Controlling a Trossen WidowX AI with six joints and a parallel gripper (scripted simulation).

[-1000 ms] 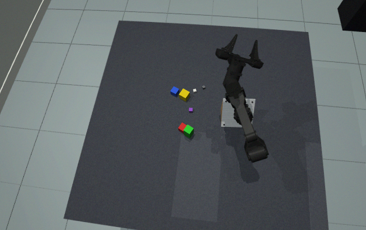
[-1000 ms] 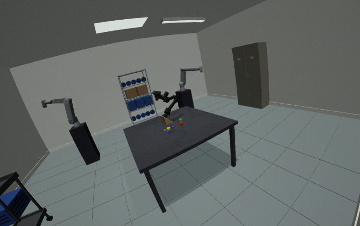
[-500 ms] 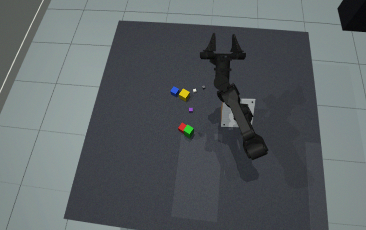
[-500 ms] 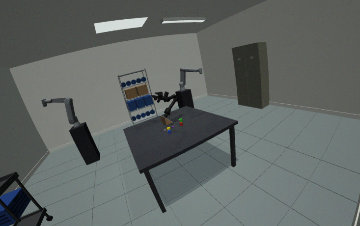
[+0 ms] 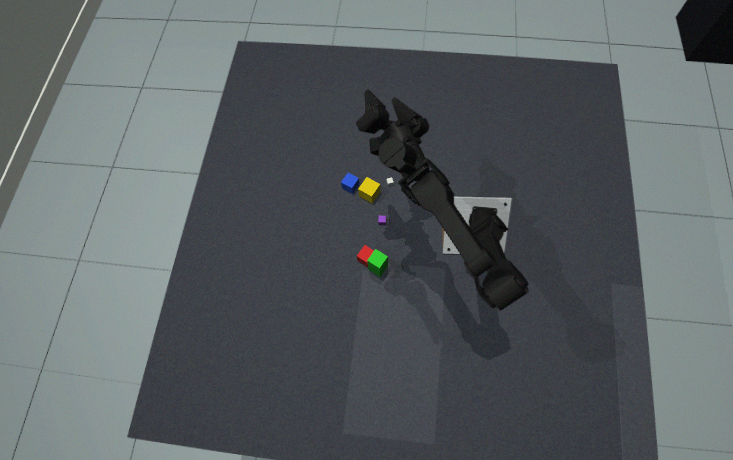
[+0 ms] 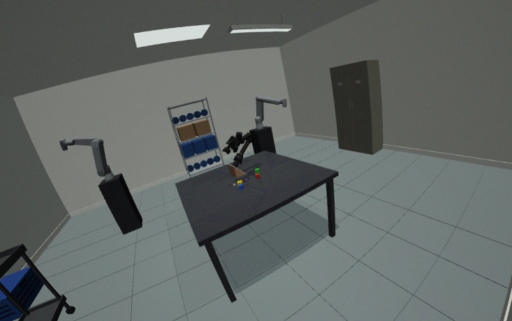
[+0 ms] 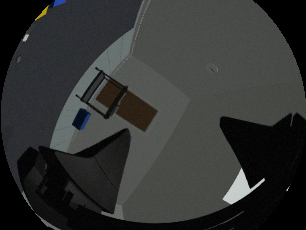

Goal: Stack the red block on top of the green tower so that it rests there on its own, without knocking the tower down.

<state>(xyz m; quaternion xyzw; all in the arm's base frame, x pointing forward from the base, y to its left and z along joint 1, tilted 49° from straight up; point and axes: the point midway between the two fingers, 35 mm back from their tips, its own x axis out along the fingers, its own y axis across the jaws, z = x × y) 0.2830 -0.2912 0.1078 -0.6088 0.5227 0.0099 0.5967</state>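
The red block lies 20 mm ahead of my gripper tip, 250 mm to the left of it and 380 mm below it. Round my gripper tip: tiny white block (20 mm behind, 10 mm to the left, 390 mm below); then blue block (90 mm ahead, 30 mm to the left, 380 mm below); then yellow block (30 mm ahead, 50 mm to the left, 370 mm below).
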